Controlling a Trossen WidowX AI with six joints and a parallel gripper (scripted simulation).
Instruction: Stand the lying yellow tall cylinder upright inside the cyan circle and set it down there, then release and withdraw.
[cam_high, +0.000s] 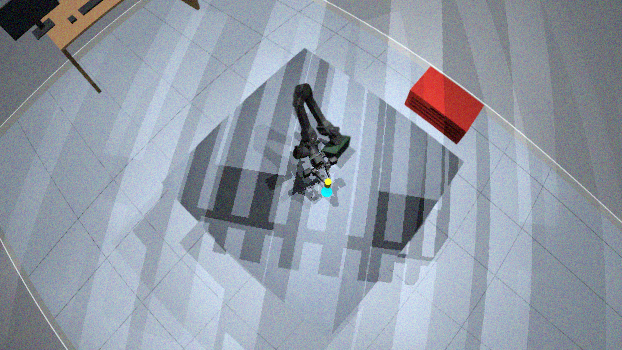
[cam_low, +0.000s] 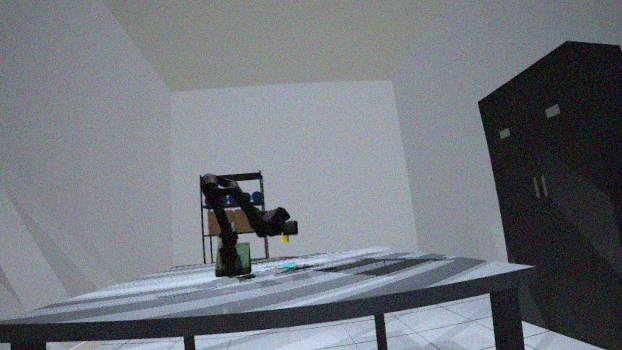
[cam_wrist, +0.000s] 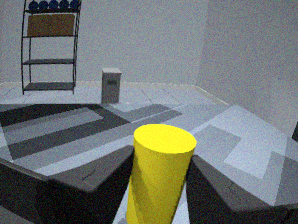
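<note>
Right now my gripper tip is 16 cm above the cyan circle. The rest, counted from my gripper tip: yellow tall cylinder (2 cm below).
</note>
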